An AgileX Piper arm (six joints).
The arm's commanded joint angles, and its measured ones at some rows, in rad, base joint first. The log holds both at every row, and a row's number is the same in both.
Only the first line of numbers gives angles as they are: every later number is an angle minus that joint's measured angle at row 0.
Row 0, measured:
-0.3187, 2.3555, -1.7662, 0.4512, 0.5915, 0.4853
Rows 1 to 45, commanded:
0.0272, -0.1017, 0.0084, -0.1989, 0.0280, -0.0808
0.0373, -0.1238, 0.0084, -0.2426, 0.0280, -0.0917
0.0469, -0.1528, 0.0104, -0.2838, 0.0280, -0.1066
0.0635, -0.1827, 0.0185, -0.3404, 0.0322, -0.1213
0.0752, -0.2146, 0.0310, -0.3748, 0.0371, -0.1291
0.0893, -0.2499, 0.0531, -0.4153, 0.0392, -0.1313
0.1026, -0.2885, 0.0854, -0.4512, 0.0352, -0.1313
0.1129, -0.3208, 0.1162, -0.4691, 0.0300, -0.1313
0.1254, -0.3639, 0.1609, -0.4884, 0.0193, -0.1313
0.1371, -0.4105, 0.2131, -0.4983, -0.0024, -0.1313
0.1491, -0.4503, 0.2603, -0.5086, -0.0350, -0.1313
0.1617, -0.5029, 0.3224, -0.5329, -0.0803, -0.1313
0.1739, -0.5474, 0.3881, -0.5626, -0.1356, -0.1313
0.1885, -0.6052, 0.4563, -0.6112, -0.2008, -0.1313
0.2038, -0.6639, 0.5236, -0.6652, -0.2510, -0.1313
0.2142, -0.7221, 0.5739, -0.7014, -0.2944, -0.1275
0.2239, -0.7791, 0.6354, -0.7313, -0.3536, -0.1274
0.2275, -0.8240, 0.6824, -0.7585, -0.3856, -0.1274
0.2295, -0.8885, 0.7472, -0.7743, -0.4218, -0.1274
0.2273, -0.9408, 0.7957, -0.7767, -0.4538, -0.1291
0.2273, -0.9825, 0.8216, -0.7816, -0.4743, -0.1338
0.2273, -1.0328, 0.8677, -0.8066, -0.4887, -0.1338
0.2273, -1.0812, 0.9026, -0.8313, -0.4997, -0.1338
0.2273, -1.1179, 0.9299, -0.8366, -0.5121, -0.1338
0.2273, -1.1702, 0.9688, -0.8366, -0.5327, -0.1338
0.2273, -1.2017, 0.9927, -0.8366, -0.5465, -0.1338
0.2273, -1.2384, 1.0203, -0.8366, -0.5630, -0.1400
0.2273, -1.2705, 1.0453, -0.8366, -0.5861, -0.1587
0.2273, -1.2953, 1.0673, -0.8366, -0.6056, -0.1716
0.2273, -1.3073, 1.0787, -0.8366, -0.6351, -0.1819
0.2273, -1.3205, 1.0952, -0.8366, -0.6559, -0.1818
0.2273, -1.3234, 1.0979, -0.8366, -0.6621, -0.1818
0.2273, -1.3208, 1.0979, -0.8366, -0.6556, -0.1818
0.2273, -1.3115, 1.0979, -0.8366, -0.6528, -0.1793
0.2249, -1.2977, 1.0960, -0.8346, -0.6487, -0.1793
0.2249, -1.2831, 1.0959, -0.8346, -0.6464, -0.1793
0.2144, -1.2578, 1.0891, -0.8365, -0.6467, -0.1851
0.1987, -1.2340, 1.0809, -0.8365, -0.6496, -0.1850
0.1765, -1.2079, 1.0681, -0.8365, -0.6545, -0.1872
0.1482, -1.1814, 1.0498, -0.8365, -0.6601, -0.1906
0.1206, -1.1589, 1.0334, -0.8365, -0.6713, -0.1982
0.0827, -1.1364, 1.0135, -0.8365, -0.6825, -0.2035
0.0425, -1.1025, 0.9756, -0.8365, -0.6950, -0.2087
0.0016, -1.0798, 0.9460, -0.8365, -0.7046, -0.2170
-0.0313, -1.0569, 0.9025, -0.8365, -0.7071, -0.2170
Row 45, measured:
0.0991, -1.1382, 1.0181, -0.8299, -0.6545, -0.1886
